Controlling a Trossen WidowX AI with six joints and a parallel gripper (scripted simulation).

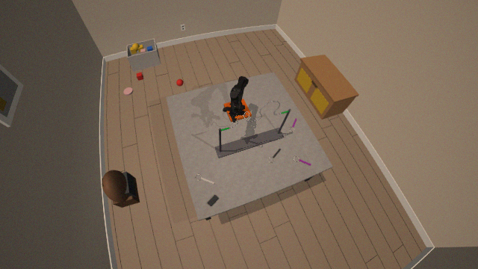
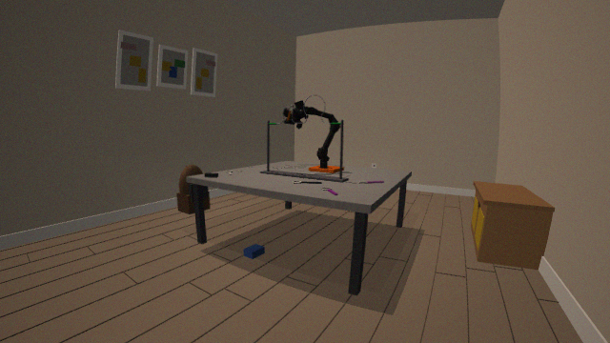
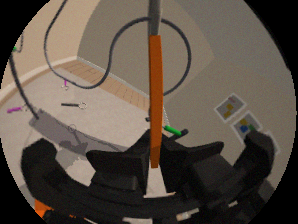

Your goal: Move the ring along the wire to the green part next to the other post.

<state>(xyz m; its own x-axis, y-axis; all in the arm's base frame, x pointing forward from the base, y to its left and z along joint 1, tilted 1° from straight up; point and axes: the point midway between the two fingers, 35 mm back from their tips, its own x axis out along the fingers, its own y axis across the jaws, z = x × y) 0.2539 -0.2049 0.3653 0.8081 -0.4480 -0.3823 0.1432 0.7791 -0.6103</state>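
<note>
Now: gripper tip 20 mm short of the ring with orange handle, 50 mm to the right of it and 70 mm below it. Also, from my gripper tip: dark block: 370 mm ahead, 380 mm to the right, 360 mm below.
</note>
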